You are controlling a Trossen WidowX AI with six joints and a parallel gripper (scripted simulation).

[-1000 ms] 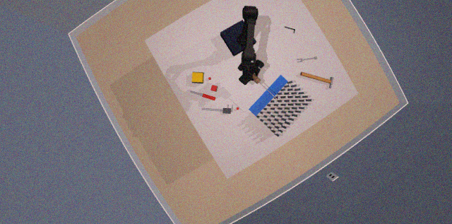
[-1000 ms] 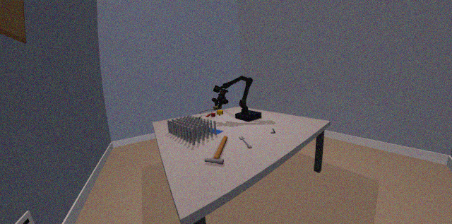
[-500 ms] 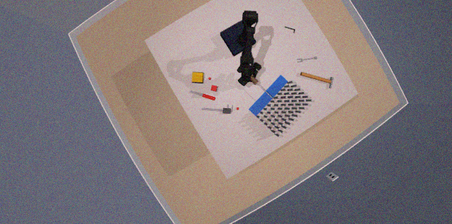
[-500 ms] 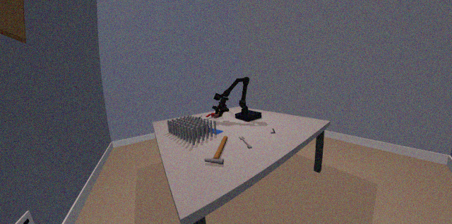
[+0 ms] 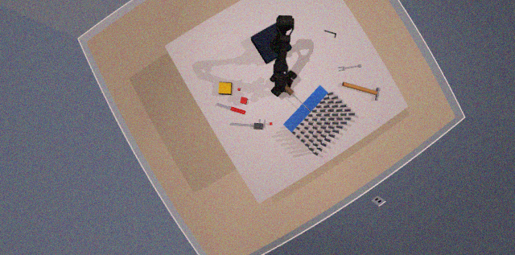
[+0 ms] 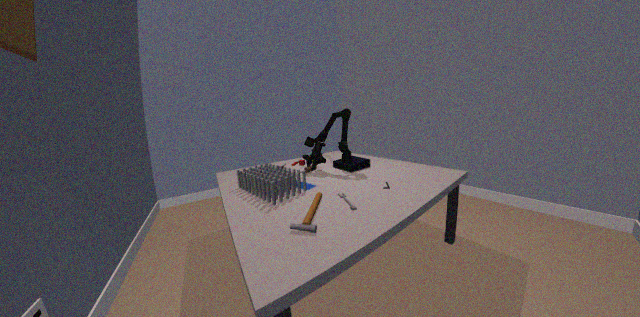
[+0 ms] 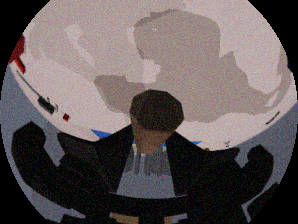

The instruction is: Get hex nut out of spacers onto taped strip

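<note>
My gripper tip is now 16 cm short of the blue taped strip, 8 cm to the right of it and 3 cm above it. Round my gripper tip: hex key 46 cm to the left, 27 cm behind, 3 cm below; then red block 30 cm to the right, 3 cm behind, 1 cm below.
</note>
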